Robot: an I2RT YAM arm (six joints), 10 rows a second.
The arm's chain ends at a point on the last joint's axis. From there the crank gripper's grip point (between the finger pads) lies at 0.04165 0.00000 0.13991 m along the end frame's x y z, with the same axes.
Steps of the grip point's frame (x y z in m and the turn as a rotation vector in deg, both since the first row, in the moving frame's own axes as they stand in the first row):
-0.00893, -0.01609, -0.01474, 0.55, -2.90, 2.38
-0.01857, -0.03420, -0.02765, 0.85, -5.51, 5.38
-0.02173, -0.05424, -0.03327, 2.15, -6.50, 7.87
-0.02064, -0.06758, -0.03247, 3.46, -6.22, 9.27
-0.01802, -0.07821, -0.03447, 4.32, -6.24, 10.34
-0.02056, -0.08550, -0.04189, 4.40, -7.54, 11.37
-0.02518, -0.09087, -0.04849, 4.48, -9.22, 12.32
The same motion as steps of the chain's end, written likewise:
-0.00179, -0.01632, -0.01667, 0.55, -2.90, 2.38
-0.00488, -0.03537, -0.03101, 0.85, -5.51, 5.38
-0.00565, -0.05353, -0.03708, 2.15, -6.50, 7.87
-0.00545, -0.06452, -0.03609, 3.46, -6.22, 9.27
-0.00294, -0.07366, -0.03803, 4.32, -6.24, 10.34
-0.00223, -0.08102, -0.04601, 4.40, -7.54, 11.37
-0.00263, -0.08625, -0.05323, 4.48, -9.22, 12.32

